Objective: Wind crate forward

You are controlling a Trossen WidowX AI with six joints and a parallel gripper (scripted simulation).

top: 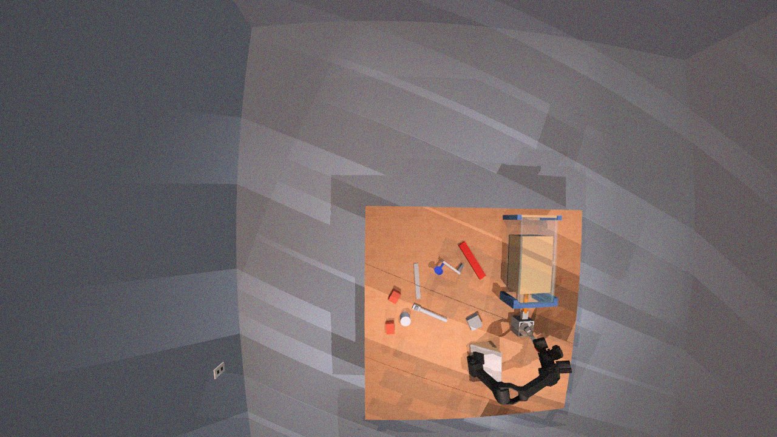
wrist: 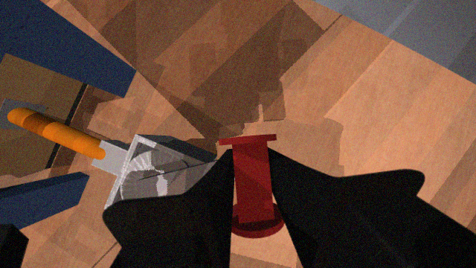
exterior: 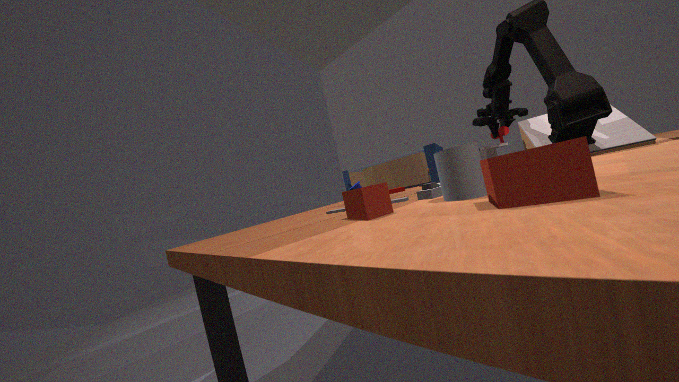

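Right now my gripper tip is 30 mm short of the red-knobbed crank, 30 mm to the right of it and 30 mm above it. From my gripper tip the other things lie so: grey winch (70 mm ahead, 60 mm to the left, 100 mm below); then blue steel frame (240 mm ahead, 40 mm to the left, 30 mm below); then red grip (10 mm behind, 20 mm to the left).
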